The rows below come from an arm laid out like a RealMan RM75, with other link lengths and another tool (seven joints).
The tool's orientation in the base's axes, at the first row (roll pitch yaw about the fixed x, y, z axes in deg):
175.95 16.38 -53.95
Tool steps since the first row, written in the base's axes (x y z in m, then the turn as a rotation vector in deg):
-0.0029 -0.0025 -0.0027 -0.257 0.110 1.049
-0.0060 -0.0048 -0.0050 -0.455 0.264 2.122
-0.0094 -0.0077 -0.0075 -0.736 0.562 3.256
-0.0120 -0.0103 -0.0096 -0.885 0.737 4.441
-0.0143 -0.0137 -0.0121 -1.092 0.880 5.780
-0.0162 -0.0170 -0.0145 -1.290 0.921 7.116
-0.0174 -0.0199 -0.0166 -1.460 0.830 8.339
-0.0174 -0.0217 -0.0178 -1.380 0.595 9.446
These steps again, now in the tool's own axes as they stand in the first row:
0.0011 0.0036 0.0028 -0.526 0.209 -0.926
0.0017 0.0073 0.0052 -1.060 0.346 -1.880
0.0028 0.0116 0.0078 -1.770 0.467 -2.848
0.0039 0.0151 0.0099 -2.324 0.560 -3.916
0.0060 0.0188 0.0122 -2.929 0.729 -5.125
0.0081 0.0221 0.0143 -3.450 0.952 -6.352
0.0103 0.0247 0.0161 -3.820 1.225 -7.501
0.0120 0.0257 0.0169 -3.905 1.378 -8.622

